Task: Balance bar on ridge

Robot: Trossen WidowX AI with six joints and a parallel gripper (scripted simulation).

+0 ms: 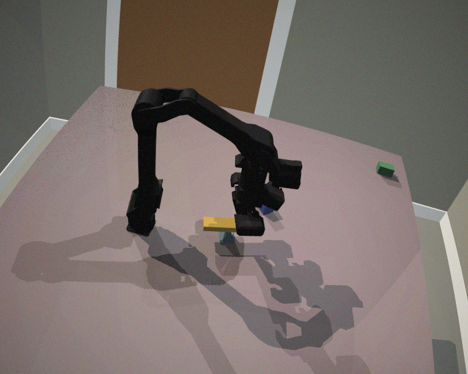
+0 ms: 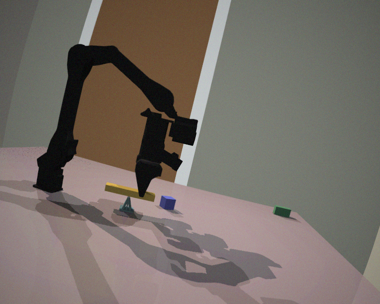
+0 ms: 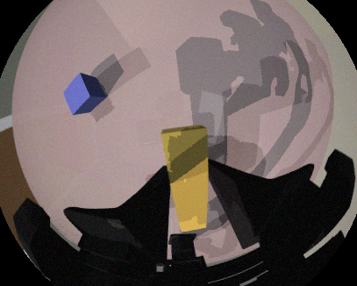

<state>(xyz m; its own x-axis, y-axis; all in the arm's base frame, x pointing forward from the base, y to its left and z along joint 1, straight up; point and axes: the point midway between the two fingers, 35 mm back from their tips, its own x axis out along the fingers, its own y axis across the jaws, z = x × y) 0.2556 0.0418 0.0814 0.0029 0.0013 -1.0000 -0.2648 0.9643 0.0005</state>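
The yellow bar lies 3 cm behind my gripper tip and 1 cm to the right of it. From my gripper tip the other things lie so: blue cube: 13 cm to the left, 6 cm ahead, 3 cm below; green block: 48 cm ahead, 46 cm to the left, 3 cm below.
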